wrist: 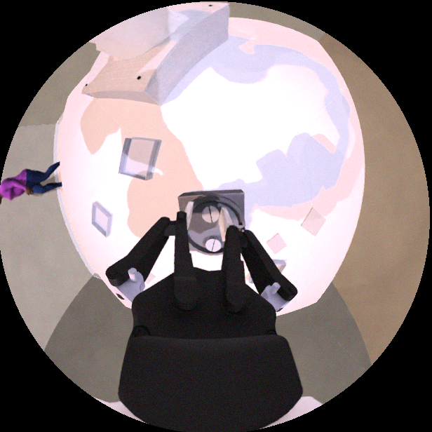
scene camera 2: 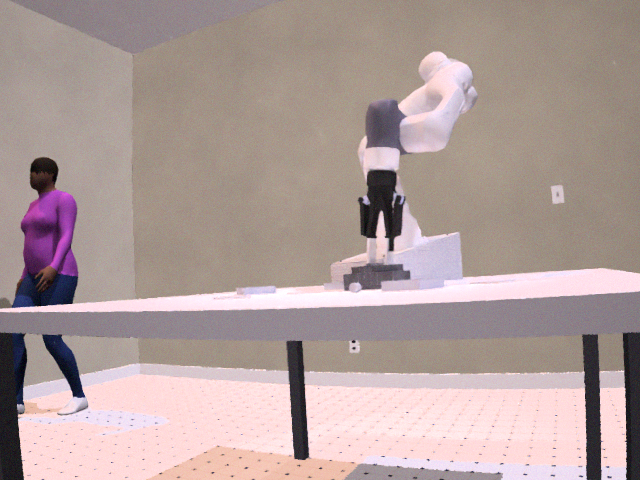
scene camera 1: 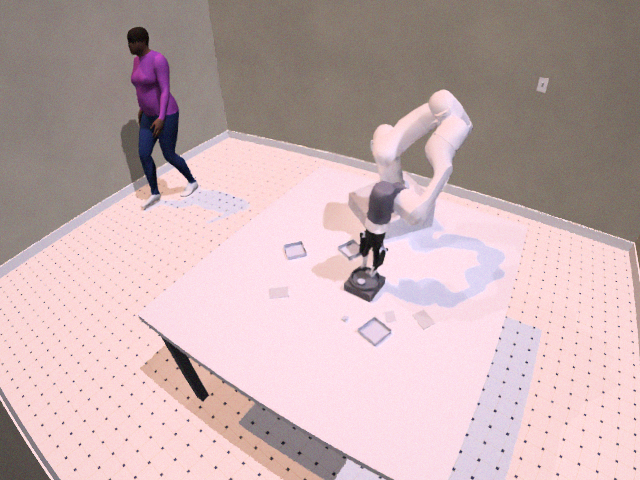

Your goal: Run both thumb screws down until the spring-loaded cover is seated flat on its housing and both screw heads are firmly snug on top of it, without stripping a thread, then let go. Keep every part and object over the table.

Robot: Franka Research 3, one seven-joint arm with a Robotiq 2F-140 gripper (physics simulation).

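The dark square housing (scene camera 1: 357, 291) (scene camera 2: 361, 282) (wrist: 237, 198) stands on the table. Its round grey cover (wrist: 199, 231) lies inside a dark ring. Two pale slotted screw heads show on the cover in the wrist view: the far head (wrist: 210, 214) and the near head (wrist: 213, 244). Their height and the cover's seating cannot be judged. My gripper (scene camera 1: 369, 268) (scene camera 2: 381, 258) (wrist: 206, 211) points down, partly open, with its fingertips low over the cover, one on each side of the far head. They stand apart from each other, and I see no grip on the head.
Three shallow trays (scene camera 1: 366, 338) (scene camera 1: 298, 257) (scene camera 1: 344, 254) stand around the housing. Flat pale squares (scene camera 1: 278, 292) (scene camera 1: 389, 316) (scene camera 1: 423, 319) and a small pale round part (scene camera 1: 344, 318) (scene camera 2: 355, 286) lie on the table. A person (scene camera 1: 151, 82) (scene camera 2: 50, 227) is beyond the table on the left.
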